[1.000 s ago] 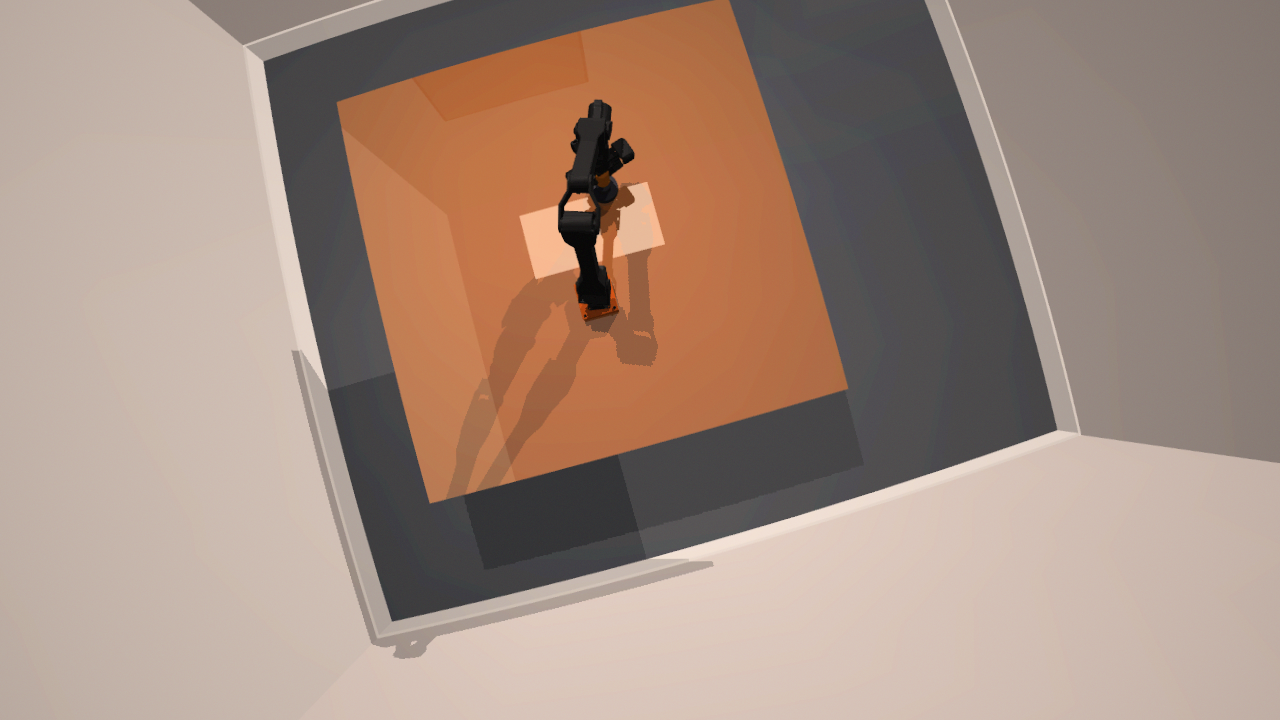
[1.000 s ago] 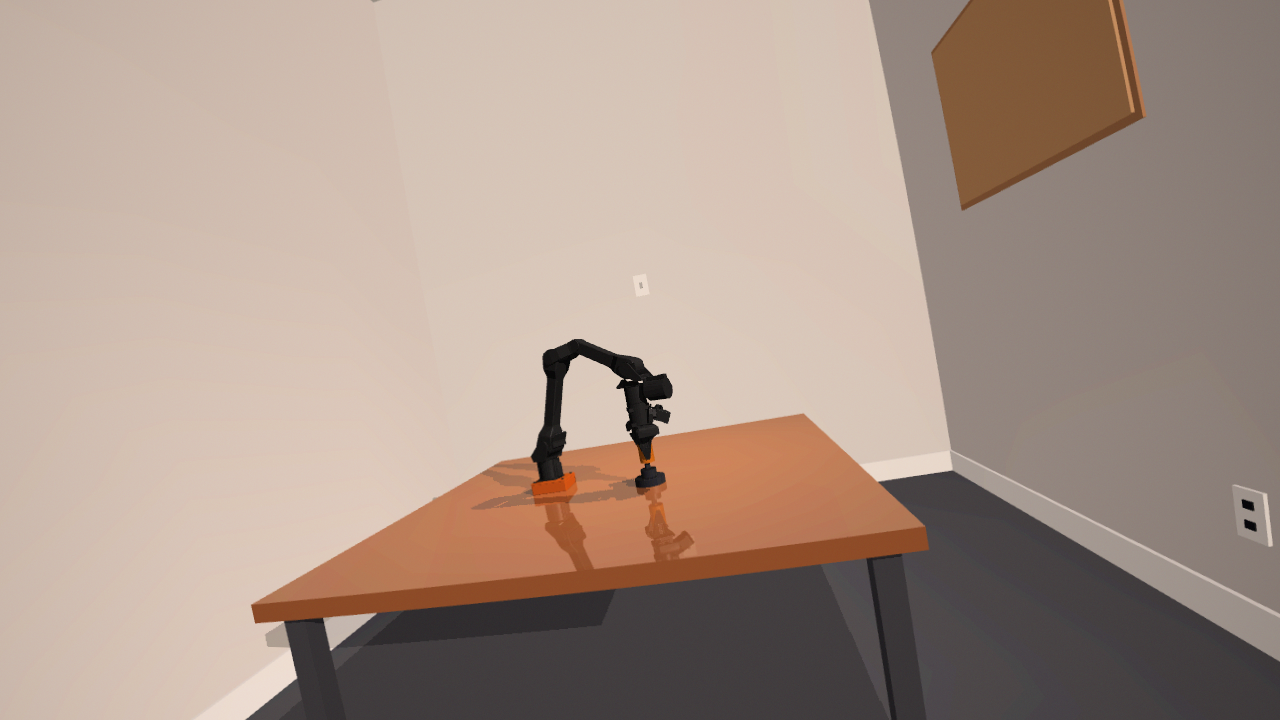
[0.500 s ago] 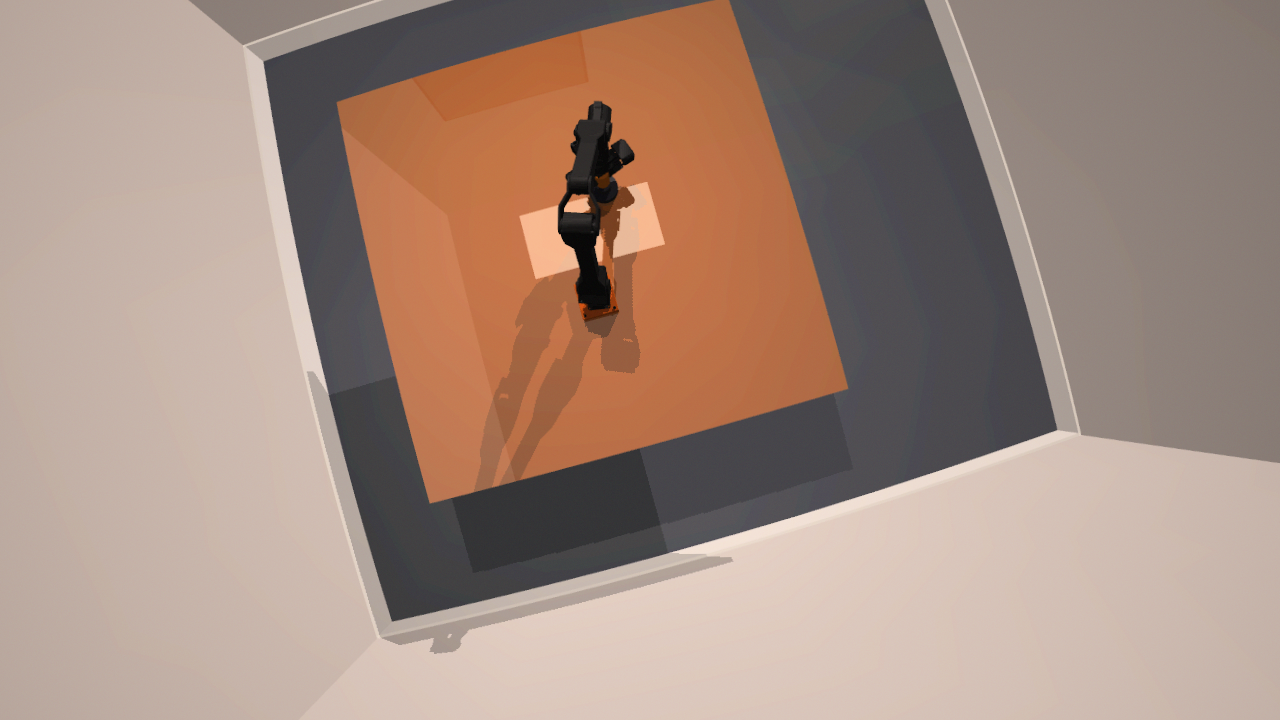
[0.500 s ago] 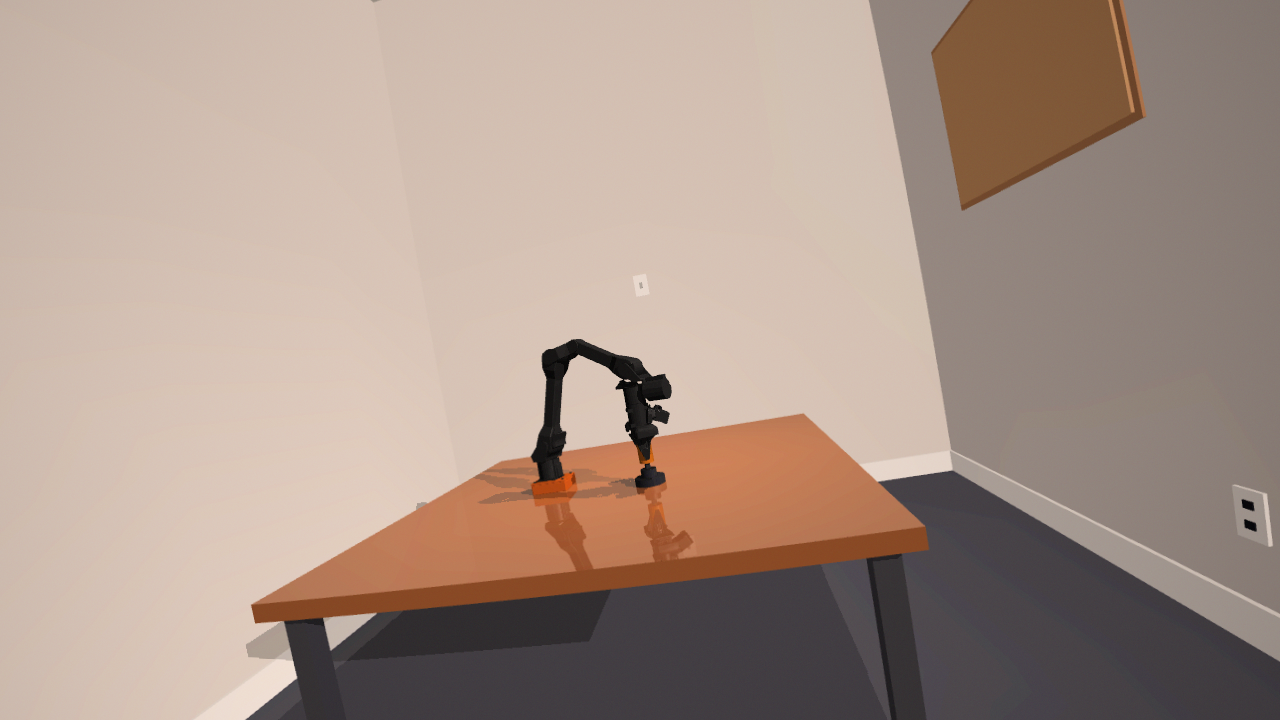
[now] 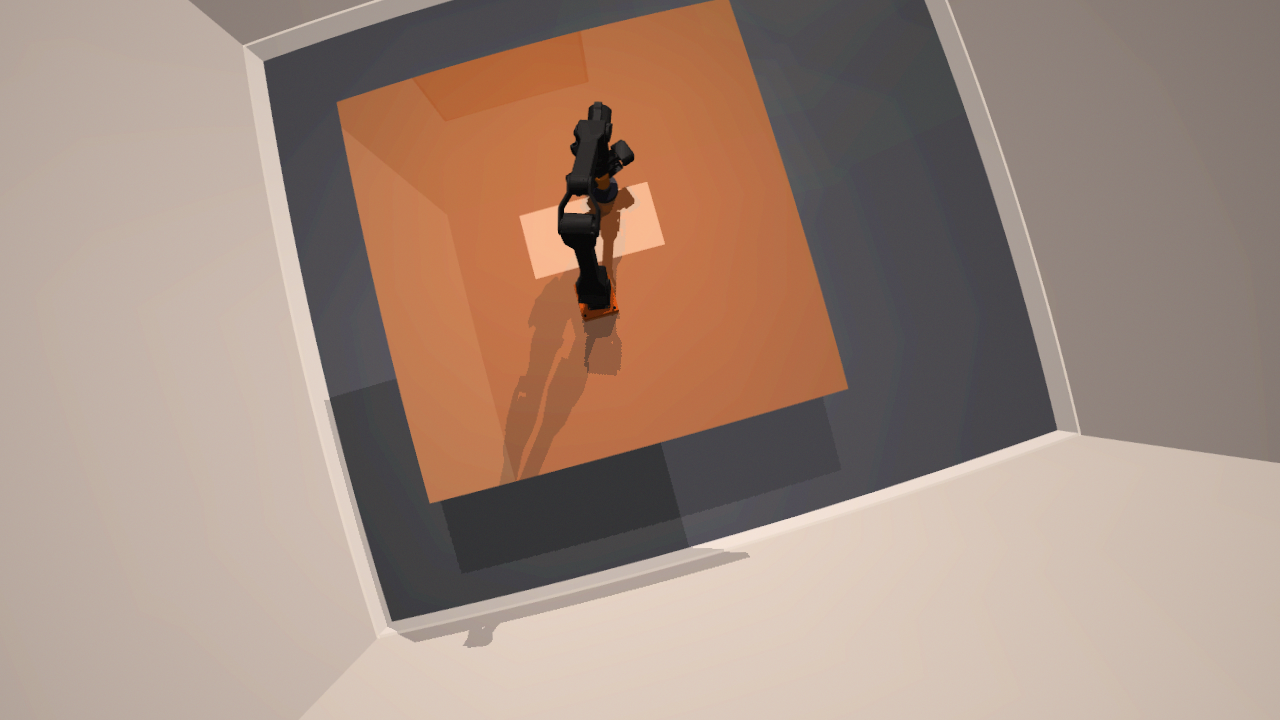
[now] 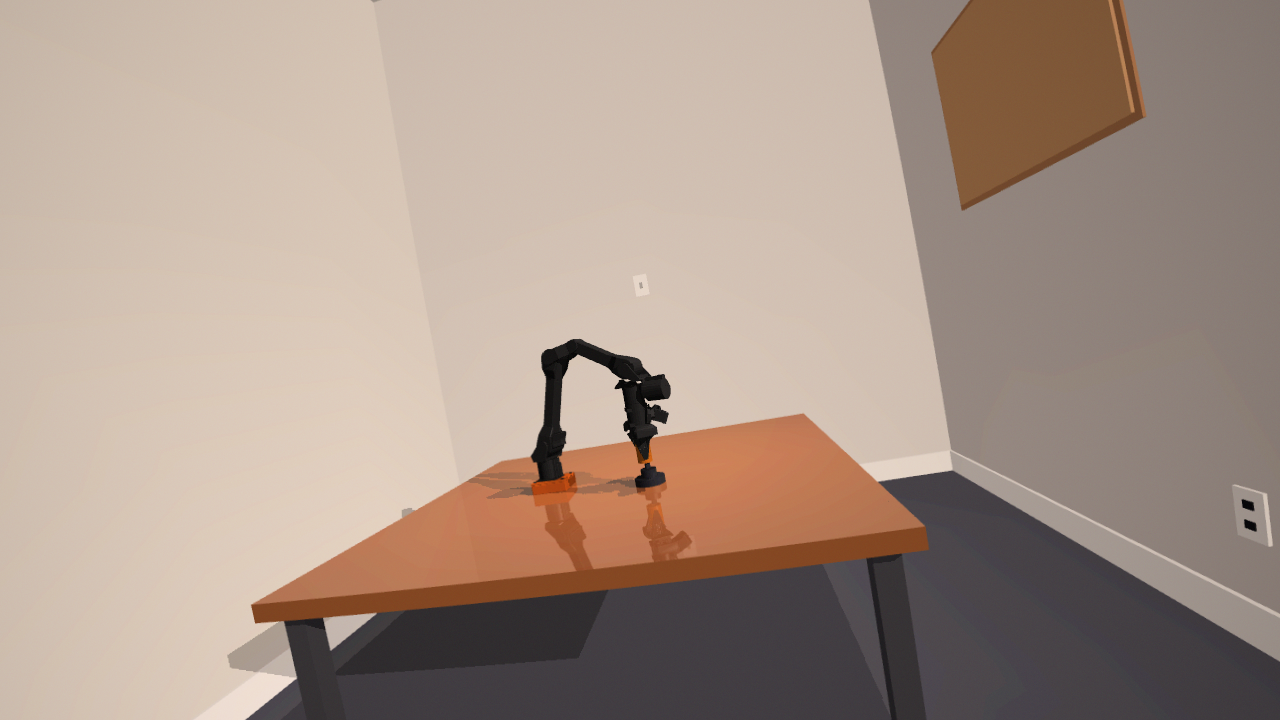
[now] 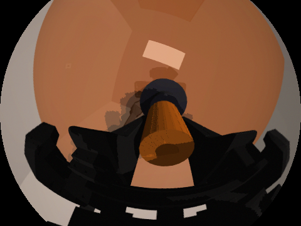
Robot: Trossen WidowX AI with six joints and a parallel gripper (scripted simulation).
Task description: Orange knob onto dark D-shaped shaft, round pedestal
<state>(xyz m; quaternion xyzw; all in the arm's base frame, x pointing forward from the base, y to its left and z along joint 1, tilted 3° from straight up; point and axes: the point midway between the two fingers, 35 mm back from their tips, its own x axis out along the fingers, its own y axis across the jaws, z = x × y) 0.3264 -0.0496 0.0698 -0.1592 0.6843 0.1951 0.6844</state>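
Now: gripper tip 40 mm above the dark round pedestal. Round my gripper tip: orange knob 20 mm above.
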